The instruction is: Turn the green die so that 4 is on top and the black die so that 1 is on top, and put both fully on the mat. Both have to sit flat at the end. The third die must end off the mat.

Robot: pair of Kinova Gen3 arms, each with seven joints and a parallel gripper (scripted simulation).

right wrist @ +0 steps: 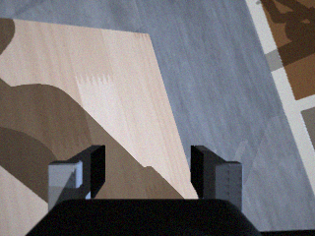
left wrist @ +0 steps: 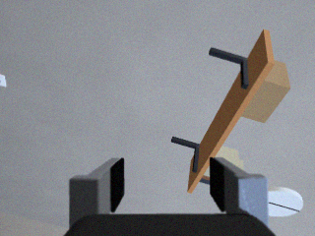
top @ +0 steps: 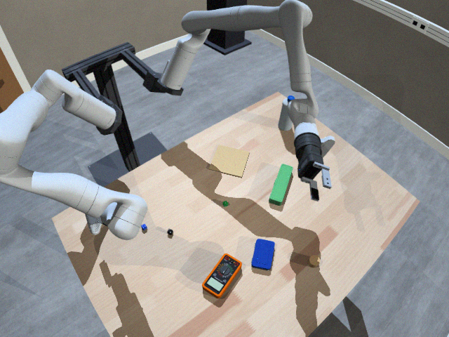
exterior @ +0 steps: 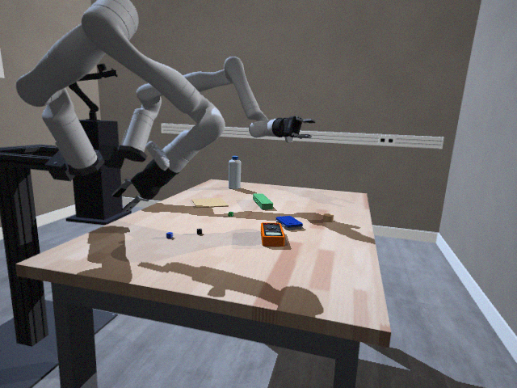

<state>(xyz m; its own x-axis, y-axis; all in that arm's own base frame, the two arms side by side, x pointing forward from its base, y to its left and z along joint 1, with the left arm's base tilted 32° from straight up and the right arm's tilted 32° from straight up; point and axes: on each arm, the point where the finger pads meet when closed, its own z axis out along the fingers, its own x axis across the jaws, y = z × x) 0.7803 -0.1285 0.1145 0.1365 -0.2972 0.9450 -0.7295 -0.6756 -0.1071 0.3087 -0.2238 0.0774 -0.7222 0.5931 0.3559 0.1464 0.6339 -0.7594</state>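
Note:
The blue die lies 40 cm behind my left hand, 35 cm to the right of it and 35 cm below it. Round my left hand: small tan object: 10 cm ahead, 34 cm below; green die: 28 cm behind, 6 cm to the right, 35 cm below; blue box: 4 cm behind, 11 cm to the right, 34 cm below.

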